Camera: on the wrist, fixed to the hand. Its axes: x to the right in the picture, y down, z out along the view.
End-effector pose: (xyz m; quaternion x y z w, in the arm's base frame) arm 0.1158 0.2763 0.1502 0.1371 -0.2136 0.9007 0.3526
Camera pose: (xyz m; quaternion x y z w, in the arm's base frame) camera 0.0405 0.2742 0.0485 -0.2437 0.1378 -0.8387 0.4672
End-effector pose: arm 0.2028 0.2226 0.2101 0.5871 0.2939 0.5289 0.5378
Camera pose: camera 0.0986 0.2434 0.2788 -0.8285 0.2367 -0.5044 0.0560
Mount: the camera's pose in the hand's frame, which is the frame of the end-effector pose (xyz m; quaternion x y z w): 0.0121 0.0829 -0.0948 0.2050 -0.2529 0.6834 0.6535
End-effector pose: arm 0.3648 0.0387 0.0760 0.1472 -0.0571 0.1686 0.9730
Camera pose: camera 0.3534 0.1460 0.0100 0.2993 -0.3494 0.7495 0.4760
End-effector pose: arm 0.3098 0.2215 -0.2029 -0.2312 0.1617 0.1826 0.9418
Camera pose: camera 0.2649 0.2464 -0.3185 0.1987 0.0629 0.7883 0.5790
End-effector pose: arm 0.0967 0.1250 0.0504 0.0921 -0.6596 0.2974 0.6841
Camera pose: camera 0.1327 0.2444 0.0292 -0.1751 -0.6060 0.7738 0.0581
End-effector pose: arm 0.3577 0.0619 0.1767 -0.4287 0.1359 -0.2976 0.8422
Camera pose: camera 0.3532 0.0314 0.0540 -0.0899 0.1078 0.4616 0.8759
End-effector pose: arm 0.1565 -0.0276 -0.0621 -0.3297 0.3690 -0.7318 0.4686
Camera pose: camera 0.1105 -0.0409 -0.1792 -0.0523 0.1979 -0.1502 0.9672
